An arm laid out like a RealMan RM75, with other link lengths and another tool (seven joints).
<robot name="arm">
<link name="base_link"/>
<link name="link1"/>
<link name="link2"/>
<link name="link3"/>
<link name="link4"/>
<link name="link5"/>
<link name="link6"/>
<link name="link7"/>
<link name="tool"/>
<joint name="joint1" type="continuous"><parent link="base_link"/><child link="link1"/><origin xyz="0 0 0.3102"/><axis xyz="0 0 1"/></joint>
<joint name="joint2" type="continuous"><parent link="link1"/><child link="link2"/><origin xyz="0 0 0" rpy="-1.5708 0 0"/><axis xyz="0 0 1"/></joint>
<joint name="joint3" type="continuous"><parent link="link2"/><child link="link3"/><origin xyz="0 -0.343 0" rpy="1.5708 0 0"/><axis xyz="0 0 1"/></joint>
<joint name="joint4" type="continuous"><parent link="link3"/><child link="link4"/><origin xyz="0 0 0" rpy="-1.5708 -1.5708 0"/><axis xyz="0 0 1"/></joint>
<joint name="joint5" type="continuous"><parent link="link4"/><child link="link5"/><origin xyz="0.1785 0 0" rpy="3.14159 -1.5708 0"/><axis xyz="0 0 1"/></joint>
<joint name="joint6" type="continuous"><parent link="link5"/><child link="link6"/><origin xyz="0 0 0" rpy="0 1.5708 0"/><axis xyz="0 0 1"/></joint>
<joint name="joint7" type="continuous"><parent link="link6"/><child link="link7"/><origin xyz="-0.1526 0 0" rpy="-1.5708 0 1.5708"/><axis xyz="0 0 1"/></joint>
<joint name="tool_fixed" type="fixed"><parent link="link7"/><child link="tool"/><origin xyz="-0.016 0.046 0.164" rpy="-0.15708 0 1.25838"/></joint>
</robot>
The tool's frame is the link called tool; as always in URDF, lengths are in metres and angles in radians. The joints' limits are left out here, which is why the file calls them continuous.
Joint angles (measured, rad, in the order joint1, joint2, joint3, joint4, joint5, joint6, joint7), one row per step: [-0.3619, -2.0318, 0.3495, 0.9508, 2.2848, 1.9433, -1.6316]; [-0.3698, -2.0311, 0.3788, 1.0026, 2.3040, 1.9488, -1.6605]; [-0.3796, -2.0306, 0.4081, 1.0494, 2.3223, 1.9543, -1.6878]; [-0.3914, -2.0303, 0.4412, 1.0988, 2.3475, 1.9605, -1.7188]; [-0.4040, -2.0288, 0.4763, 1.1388, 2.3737, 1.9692, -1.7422]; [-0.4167, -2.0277, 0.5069, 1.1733, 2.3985, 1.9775, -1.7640]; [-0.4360, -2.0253, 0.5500, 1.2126, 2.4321, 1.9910, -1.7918]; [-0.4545, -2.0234, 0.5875, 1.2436, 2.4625, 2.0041, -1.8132]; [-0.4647, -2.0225, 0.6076, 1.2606, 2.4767, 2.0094, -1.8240]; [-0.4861, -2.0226, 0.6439, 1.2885, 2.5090, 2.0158, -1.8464]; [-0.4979, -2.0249, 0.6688, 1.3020, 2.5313, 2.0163, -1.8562]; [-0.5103, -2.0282, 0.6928, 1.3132, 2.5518, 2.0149, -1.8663]
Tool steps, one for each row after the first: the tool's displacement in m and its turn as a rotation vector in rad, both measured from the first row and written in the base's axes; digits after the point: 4 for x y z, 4 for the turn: [-0.0042, 0.0000, 0.0001, -0.0236, 0.0502, -0.0052]; [-0.0069, 0.0007, 0.0001, -0.0462, 0.0967, -0.0122]; [-0.0105, 0.0011, -0.0004, -0.0733, 0.1495, -0.0171]; [-0.0132, 0.0004, -0.0017, -0.1043, 0.1997, -0.0276]; [-0.0154, 0.0002, -0.0025, -0.1310, 0.2443, -0.0357]; [-0.0174, -0.0005, -0.0038, -0.1700, 0.3017, -0.0486]; [-0.0187, -0.0008, -0.0048, -0.2037, 0.3517, -0.0619]; [-0.0189, 0.0001, -0.0047, -0.2176, 0.3787, -0.0706]; [-0.0201, 0.0026, -0.0048, -0.2425, 0.4302, -0.0810]; [-0.0214, 0.0035, -0.0063, -0.2591, 0.4631, -0.0884]; [-0.0219, 0.0051, -0.0080, -0.2732, 0.4930, -0.0960]
